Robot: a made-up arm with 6 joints.
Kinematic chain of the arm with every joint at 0, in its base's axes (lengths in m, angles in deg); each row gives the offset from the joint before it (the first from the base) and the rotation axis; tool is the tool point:
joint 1: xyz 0 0 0.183 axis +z
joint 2: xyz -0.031 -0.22 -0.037 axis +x
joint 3: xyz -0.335 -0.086 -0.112 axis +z
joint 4: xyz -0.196 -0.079 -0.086 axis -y
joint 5: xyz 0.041 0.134 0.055 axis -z
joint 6: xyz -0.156 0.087 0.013 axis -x
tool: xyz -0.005 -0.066 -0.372
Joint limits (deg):
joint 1: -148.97..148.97
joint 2: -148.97..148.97
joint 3: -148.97..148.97
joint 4: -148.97..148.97
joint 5: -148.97..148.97
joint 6: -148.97..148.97
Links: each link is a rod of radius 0.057 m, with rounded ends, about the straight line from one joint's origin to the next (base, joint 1, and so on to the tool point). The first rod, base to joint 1, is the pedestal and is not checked.
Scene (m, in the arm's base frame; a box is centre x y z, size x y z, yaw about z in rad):
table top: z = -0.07
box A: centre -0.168 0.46 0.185 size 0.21 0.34 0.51 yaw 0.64
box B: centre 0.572 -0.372 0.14 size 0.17 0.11 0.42 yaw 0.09
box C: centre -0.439 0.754 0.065 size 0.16 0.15 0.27 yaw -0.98
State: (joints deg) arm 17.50 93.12 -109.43 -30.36 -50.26 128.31
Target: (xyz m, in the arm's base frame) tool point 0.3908 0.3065 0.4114
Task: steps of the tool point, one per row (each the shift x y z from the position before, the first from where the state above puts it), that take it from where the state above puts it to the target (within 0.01 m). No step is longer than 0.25 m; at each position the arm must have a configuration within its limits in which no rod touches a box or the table.
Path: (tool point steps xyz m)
1: 0.1660 -0.1281 0.0499
2: 0.1722 -0.0549 0.0800
3: 0.1407 0.0073 0.0938
4: 0.0866 0.0387 0.0878
5: 0.1621 0.0975 0.0361
6: 0.1317 0.1580 0.0252
7: 0.0719 0.2049 0.0076
8: -0.0107 0.2227 -0.0139
9: -0.0996 0.1984 -0.0346

